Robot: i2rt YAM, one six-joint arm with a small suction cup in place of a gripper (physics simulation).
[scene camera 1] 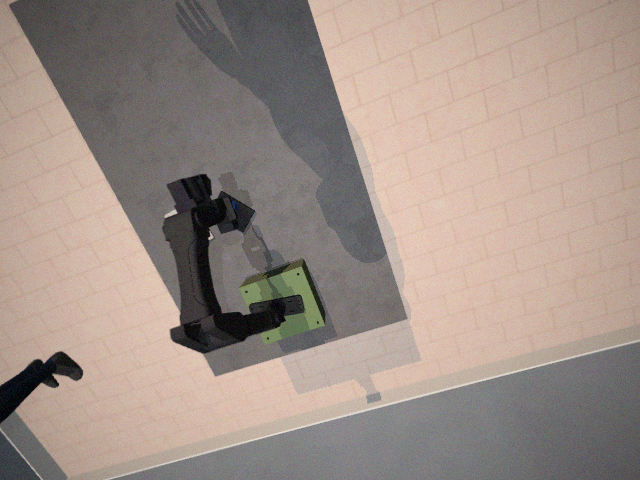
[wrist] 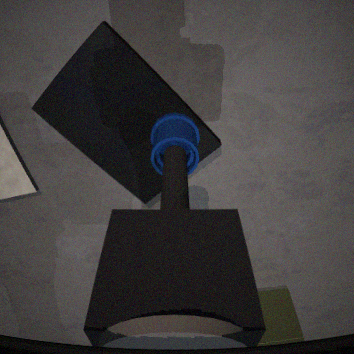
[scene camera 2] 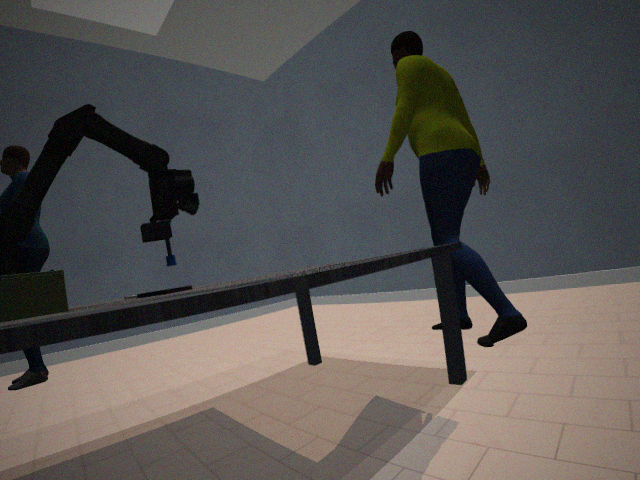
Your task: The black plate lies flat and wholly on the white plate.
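Pixels of known places: end effector, tool point: (scene camera 1: 234, 205) (wrist: 174, 134) (scene camera 2: 172, 265); arm's base, origin of the base link: (scene camera 1: 277, 307) (scene camera 2: 8, 279).
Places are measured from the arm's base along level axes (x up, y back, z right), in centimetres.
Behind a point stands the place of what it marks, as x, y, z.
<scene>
The black plate (scene camera 1: 246, 213) {-7.8, -36.0, -4.3} (scene camera 2: 165, 291) {-8.2, -36.3, -1.3} (wrist: 80, 107) {-7.8, -39.0, -13.4} lies flat on the grey table, turned at an angle. The white plate (scene camera 1: 170, 212) {-8.2, -42.1, -32.8} (wrist: 14, 172) {-8.3, -31.7, -21.5} lies apart from it, at the left edge of the wrist view; in scene camera 1 the arm hides most of it. I cannot make out the white plate in scene camera 2. My gripper, a blue suction cup (scene camera 1: 234, 205) (scene camera 2: 171, 260) (wrist: 175, 145) {-1.4, -39.8, -5.5}, hangs above the black plate with a visible gap in scene camera 2. It is open and holds nothing. In the wrist view it overlaps the plate's near right part.
A green block (scene camera 1: 309, 302) {-0.2, 0.4, 12.4} (scene camera 2: 36, 294) {-4.7, -8.4, 13.5} (wrist: 282, 317) {-4.2, -13.6, 10.6} stands at the arm's base on the table (scene camera 1: 155, 103) {-8.9, -78.7, -25.0} (scene camera 2: 361, 264) {-9.2, -71.2, 36.0}. A person in a yellow-green top (scene camera 2: 439, 116) stands beyond the table's far end. Another person (scene camera 2: 37, 237) is behind the arm. Shadows cross the table.
</scene>
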